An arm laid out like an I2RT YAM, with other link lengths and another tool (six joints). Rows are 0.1 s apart.
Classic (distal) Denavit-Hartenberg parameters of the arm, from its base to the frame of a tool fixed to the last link. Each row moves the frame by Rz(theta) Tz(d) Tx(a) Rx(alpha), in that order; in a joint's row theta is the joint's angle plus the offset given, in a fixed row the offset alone. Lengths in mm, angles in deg.
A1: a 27, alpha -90, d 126.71, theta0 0
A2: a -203.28, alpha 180, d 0, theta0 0
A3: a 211.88, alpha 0, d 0, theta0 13.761
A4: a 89.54, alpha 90, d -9.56, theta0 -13.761
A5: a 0, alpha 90, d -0.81, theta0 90
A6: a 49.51, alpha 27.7, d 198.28, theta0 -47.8
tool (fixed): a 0, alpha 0, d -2.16, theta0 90
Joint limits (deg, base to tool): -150..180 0..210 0..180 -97..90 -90..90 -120..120
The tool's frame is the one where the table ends.
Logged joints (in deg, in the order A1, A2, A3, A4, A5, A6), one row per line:
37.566 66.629 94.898 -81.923 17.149 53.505
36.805 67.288 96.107 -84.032 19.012 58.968
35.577 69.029 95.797 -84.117 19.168 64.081
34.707 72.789 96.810 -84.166 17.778 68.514
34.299 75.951 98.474 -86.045 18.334 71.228
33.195 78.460 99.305 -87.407 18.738 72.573
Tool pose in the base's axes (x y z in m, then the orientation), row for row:
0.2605 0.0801 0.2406 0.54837 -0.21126 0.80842 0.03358
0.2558 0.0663 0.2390 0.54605 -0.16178 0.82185 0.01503
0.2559 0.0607 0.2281 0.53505 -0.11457 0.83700 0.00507
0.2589 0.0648 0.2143 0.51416 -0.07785 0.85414 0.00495
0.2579 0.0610 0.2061 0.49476 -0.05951 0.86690 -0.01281
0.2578 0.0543 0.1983 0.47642 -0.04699 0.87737 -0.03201
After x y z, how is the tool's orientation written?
As a quaternion, w x y z.
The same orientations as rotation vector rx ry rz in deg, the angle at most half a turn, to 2 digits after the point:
-28.67 109.71 4.56
-21.98 111.65 2.04
-15.64 114.24 0.69
-10.72 117.63 0.68
-8.26 120.40 -1.78
-6.58 122.84 -4.48

